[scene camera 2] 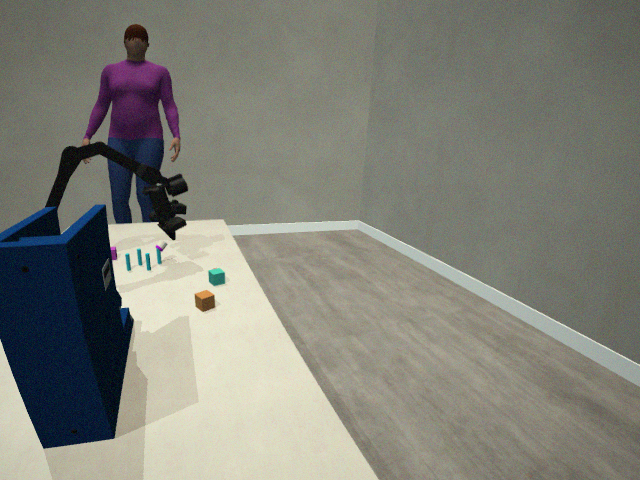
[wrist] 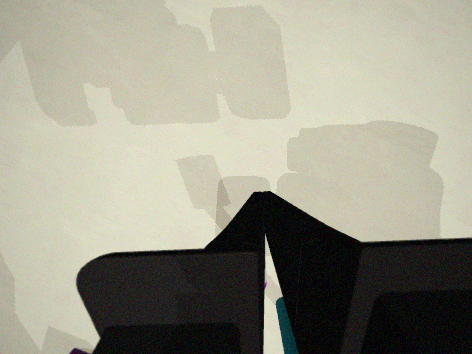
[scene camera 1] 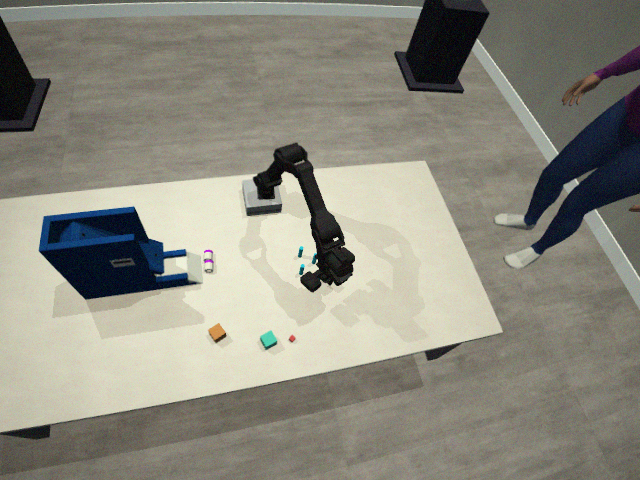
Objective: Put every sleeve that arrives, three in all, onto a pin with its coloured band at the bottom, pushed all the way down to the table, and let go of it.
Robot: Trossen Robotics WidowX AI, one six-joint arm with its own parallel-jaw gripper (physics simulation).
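My gripper (scene camera 2: 173,236) (wrist: 261,200) is shut and empty, in the air over the pin area; its fingertips are hard to make out in scene camera 1. Several thin teal pins stand upright, among them one pin (scene camera 1: 300,252) and another pin (scene camera 2: 127,261); part of a pin (wrist: 286,325) shows between the fingers in the wrist view. One pale sleeve (scene camera 2: 162,245) is tilted, its magenta band at the top of the rightmost pin (scene camera 2: 159,256); the fingers mostly hide it in the wrist view. Two more sleeves, a rear sleeve (scene camera 1: 208,256) and a front sleeve (scene camera 1: 208,267), lie end to end at the chute's mouth.
A tall blue dispenser (scene camera 1: 103,263) (scene camera 2: 93,310) stands left. An orange block (scene camera 1: 217,332) (scene camera 2: 204,300), a teal block (scene camera 1: 268,339) (scene camera 2: 216,276) and a tiny red cube (scene camera 1: 292,338) lie near the front edge. A magenta block (scene camera 2: 113,253) is beyond the dispenser. A person (scene camera 2: 135,103) stands past the table.
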